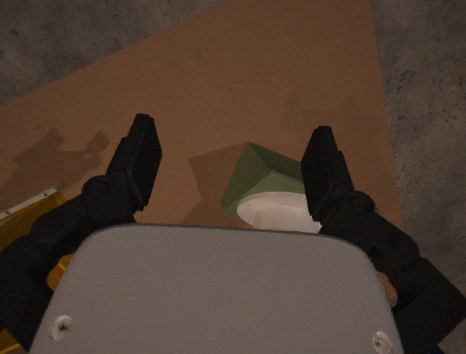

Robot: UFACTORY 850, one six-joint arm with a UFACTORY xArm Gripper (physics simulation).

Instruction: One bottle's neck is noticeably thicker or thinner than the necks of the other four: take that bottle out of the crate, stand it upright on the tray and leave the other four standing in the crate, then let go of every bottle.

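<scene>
My gripper [233, 139] is open, with its two black fingers wide apart above the brown table [235, 75] and nothing between them. At the lower left, part of a yellow thing [32, 215] with a pale edge shows behind the left finger; I cannot tell whether it is the crate or the tray. A rounded yellow-orange piece [56, 274] shows below it, mostly hidden by the gripper. No bottle can be made out clearly, and their necks cannot be compared.
A green angular object [245, 182] stands below and between the fingers, partly behind the right finger. A white round-rimmed thing [280, 202] overlaps it, its lower part hidden by the grey gripper housing [225, 290]. The table's right edge borders the concrete floor [430, 125].
</scene>
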